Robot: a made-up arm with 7 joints.
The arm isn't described. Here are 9 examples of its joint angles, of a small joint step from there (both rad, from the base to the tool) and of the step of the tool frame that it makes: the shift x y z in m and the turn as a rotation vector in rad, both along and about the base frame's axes.
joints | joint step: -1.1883 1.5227 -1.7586 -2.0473 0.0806 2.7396 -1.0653 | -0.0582 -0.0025 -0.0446 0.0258 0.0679 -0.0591 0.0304
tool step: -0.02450 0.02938 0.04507 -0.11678 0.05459 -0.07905
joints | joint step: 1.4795 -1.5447 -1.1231 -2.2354 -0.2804 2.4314 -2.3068 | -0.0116 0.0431 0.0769 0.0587 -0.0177 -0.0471 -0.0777
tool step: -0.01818 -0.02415 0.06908 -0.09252 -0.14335 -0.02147
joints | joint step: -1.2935 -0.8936 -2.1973 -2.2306 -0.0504 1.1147 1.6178 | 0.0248 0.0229 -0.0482 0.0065 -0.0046 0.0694 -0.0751
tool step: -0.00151 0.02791 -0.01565 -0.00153 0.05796 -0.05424
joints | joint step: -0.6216 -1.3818 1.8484 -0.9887 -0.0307 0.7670 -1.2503 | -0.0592 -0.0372 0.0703 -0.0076 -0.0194 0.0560 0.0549
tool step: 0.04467 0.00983 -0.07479 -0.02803 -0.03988 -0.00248
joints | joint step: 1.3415 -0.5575 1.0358 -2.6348 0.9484 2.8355 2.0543 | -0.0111 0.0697 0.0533 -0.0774 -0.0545 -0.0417 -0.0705
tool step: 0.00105 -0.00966 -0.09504 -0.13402 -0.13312 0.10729
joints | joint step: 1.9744 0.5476 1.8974 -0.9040 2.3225 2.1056 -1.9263 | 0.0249 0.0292 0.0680 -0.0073 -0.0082 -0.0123 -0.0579
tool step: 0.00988 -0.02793 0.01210 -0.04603 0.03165 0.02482
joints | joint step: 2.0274 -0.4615 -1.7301 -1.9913 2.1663 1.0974 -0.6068 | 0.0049 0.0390 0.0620 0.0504 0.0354 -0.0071 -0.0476
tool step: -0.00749 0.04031 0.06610 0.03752 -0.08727 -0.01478
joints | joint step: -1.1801 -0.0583 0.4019 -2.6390 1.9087 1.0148 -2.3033 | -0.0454 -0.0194 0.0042 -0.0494 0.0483 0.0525 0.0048
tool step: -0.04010 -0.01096 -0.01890 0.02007 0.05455 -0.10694
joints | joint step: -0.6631 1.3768 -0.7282 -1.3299 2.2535 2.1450 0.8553 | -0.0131 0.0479 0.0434 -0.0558 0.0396 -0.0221 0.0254
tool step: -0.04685 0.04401 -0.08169 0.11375 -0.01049 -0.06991
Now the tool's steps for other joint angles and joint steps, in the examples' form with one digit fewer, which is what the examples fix.
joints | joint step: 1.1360 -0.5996 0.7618 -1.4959 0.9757 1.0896 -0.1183 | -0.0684 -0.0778 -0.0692 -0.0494 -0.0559 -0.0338 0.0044
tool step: 0.0650 0.0201 0.0054 0.0355 -0.0697 -0.1610
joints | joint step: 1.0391 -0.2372 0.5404 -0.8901 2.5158 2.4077 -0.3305 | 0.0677 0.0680 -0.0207 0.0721 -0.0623 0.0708 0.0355
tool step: 0.0206 0.0049 -0.0001 -0.0512 0.0339 0.0047
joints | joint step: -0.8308 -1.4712 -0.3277 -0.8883 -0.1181 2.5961 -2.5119 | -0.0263 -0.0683 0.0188 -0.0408 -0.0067 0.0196 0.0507
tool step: 0.0069 0.0309 -0.0394 -0.0615 -0.0280 0.0221
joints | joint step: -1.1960 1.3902 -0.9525 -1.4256 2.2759 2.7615 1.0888 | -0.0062 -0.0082 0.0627 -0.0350 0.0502 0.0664 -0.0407
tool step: 0.0116 0.0337 -0.0430 0.0235 -0.0103 -0.0705
